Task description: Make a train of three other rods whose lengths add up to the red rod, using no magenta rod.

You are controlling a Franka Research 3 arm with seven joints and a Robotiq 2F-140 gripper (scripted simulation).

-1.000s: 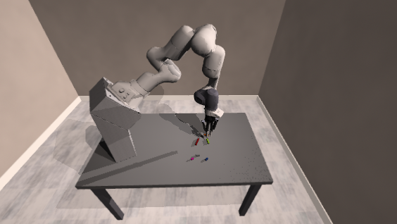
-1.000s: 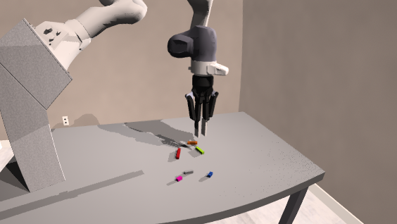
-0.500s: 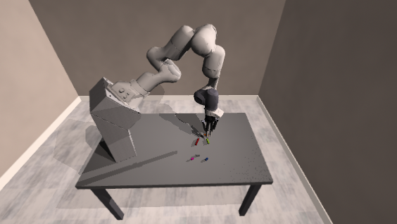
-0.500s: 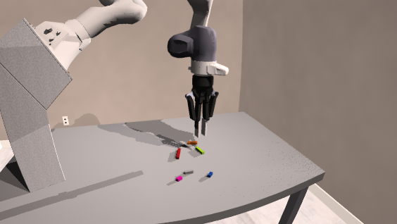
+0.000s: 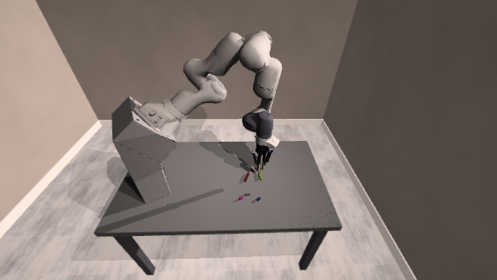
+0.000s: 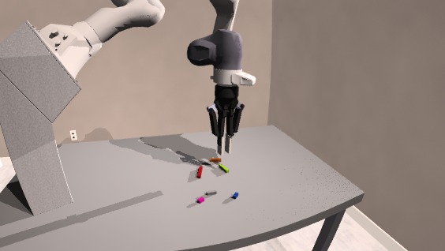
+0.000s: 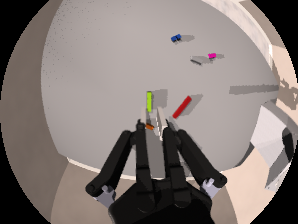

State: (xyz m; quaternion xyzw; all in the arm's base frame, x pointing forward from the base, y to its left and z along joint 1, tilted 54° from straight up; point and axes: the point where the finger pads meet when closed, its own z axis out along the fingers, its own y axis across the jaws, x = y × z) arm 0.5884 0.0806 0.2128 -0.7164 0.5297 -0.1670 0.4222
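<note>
Now: hand 100 mm above the lime rod. Round my hand: grey rod: 30 mm behind, 160 mm to the right, 100 mm below; then orange rod: 30 mm behind, 60 mm to the left, 100 mm below; then red rod: 80 mm behind, 30 mm to the right, 100 mm below.
</note>
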